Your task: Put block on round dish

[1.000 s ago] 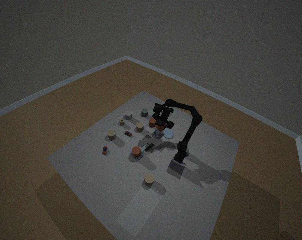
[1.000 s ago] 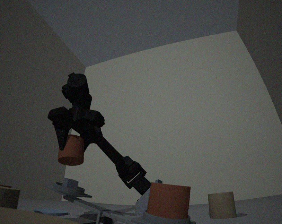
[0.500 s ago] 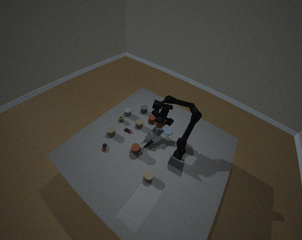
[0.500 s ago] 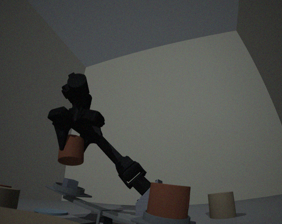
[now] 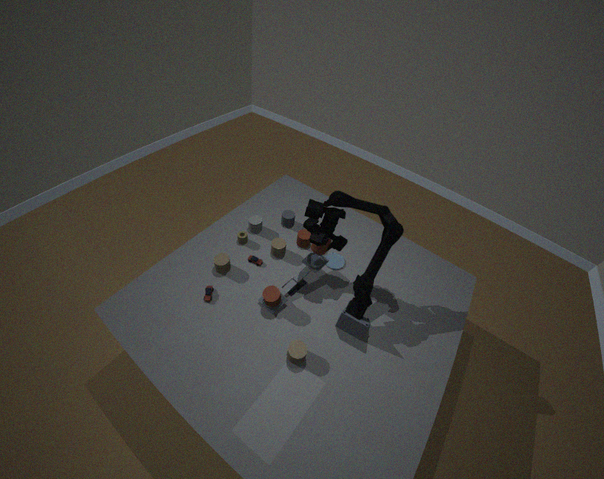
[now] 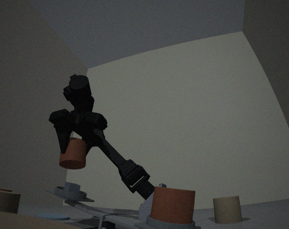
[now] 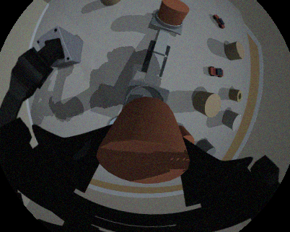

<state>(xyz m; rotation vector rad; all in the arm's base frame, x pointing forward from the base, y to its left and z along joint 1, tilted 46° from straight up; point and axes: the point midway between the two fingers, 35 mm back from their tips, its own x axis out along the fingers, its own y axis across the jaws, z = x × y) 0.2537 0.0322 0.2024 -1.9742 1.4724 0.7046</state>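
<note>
Right now my gripper tip is 80 mm above the grey block and 10 mm to the right of it. The rest, counted from my gripper tip: pale blue round dish (170 mm below, 100 mm to the right, 40 mm behind).
</note>
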